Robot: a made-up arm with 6 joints.
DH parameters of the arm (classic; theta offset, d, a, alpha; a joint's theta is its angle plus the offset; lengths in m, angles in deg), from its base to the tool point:
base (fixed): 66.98 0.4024 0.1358 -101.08
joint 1: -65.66 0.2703 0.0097 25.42
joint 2: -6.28 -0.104 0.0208 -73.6
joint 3: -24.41 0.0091 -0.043 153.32
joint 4: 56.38 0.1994 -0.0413 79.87
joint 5: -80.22 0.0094 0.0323 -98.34
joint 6: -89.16 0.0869 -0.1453 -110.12
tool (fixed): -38.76 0.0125 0 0
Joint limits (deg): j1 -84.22..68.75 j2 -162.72..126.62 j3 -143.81..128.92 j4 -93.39..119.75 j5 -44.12..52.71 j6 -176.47..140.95
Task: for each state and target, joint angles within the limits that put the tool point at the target. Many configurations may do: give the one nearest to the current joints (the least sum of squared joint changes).
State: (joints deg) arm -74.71 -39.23 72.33 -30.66 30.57 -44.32
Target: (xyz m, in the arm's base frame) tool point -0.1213 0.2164 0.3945
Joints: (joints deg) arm -83.93 -43.40 56.35 -32.95 -18.27 -75.63
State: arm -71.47 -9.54 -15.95 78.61 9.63 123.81
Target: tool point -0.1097 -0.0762 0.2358
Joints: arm -84.22 26.72 17.40 79.77 34.10 120.35
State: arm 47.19 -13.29 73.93 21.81 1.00 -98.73
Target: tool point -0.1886 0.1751 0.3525
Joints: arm 48.01 -12.58 52.07 41.66 -3.01 -52.84
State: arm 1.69 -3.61 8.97 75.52 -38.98 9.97
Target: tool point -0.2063 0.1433 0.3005
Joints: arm 7.02 -16.03 54.37 26.02 -9.60 -24.68
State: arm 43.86 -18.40 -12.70 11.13 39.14 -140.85
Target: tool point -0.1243 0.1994 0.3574
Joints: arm 47.89 -34.20 -41.09 -0.71 -6.20 -96.77
